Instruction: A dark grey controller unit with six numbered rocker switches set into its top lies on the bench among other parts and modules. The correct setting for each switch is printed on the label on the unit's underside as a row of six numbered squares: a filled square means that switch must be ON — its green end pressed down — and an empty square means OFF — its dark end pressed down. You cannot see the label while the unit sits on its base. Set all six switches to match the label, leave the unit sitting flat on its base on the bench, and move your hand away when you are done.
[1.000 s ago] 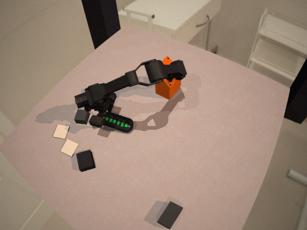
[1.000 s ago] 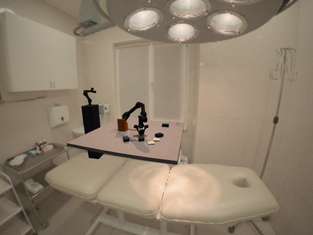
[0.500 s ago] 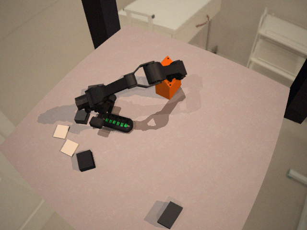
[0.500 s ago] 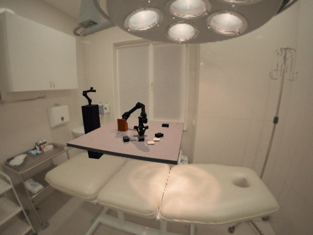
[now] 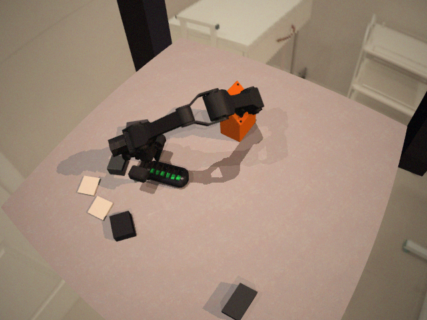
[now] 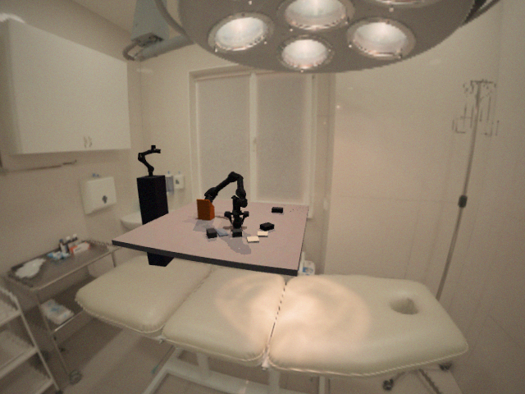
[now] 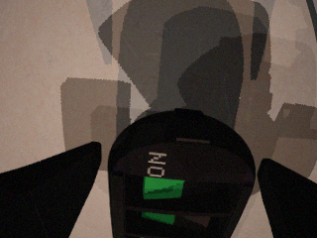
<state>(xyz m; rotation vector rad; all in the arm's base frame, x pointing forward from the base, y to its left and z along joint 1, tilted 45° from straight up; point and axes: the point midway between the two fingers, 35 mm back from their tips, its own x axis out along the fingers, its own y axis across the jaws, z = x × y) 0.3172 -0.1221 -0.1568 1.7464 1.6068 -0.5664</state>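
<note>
The grey plate lies 11 cm to the right of my gripper tip, 9 cm behind it and 2 cm below it. From my gripper tip the other things lie so: small dark cube (15 cm to the right, 3 cm ahead, 1 cm below).
</note>
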